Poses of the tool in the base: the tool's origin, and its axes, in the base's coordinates. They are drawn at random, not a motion.
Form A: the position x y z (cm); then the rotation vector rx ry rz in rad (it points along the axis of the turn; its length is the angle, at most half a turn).
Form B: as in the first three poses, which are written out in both.
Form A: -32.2, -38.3, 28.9, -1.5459, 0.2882, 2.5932
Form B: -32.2, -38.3, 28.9, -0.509, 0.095, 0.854, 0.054
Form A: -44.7, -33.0, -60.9, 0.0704, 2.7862, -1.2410
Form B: -44.7, -33.0, -60.9, 0.023, 0.912, -0.406, 0.045
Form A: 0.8, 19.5, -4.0, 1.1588, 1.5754, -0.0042
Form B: 0.8, 19.5, -4.0, 0.491, 0.668, -0.002, 0.559
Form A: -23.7, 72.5, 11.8, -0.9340, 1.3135, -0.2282
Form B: -23.7, 72.5, 11.8, -0.417, 0.587, -0.102, 0.687
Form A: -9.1, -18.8, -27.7, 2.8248, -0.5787, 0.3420
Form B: -9.1, -18.8, -27.7, 0.966, -0.198, 0.117, 0.119
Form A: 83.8, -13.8, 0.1, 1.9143, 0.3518, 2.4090
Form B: 83.8, -13.8, 0.1, 0.618, 0.114, 0.778, 0.022
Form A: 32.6, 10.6, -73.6, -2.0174, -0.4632, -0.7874
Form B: 32.6, 10.6, -73.6, -0.815, -0.187, -0.318, 0.447
